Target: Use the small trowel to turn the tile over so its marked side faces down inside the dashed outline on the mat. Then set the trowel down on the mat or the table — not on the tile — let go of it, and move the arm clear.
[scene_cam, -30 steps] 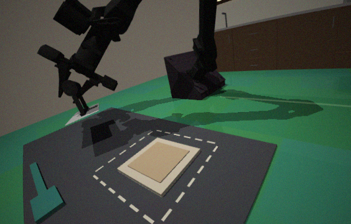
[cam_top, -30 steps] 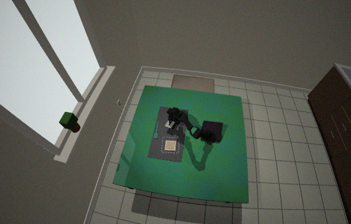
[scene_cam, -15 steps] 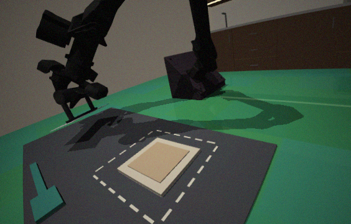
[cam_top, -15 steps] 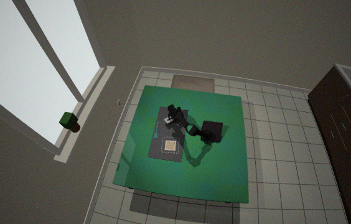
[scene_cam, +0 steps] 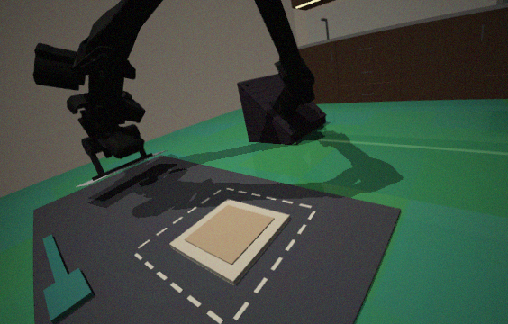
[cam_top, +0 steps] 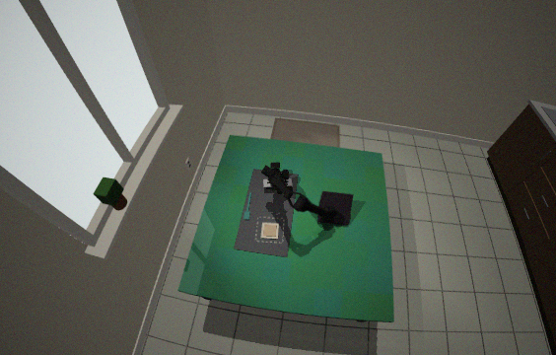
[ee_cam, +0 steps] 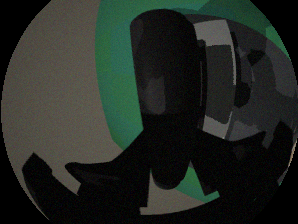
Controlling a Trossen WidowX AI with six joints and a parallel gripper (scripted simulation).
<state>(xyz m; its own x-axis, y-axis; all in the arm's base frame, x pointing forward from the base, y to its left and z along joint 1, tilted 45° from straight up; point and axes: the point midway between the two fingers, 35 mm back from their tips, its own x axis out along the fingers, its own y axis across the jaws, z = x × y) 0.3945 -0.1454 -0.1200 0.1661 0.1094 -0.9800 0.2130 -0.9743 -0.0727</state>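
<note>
Right now my gripper tip is 30 mm to the right of the trowel, 10 mm past it and 10 mm above it. From my gripper tip the other things lie so: dark mat: 220 mm to the left, 100 mm below; then teal piece: 250 mm to the left, 140 mm ahead, 80 mm below; then tile: 380 mm to the left, 80 mm below, 40 mm behind.
</note>
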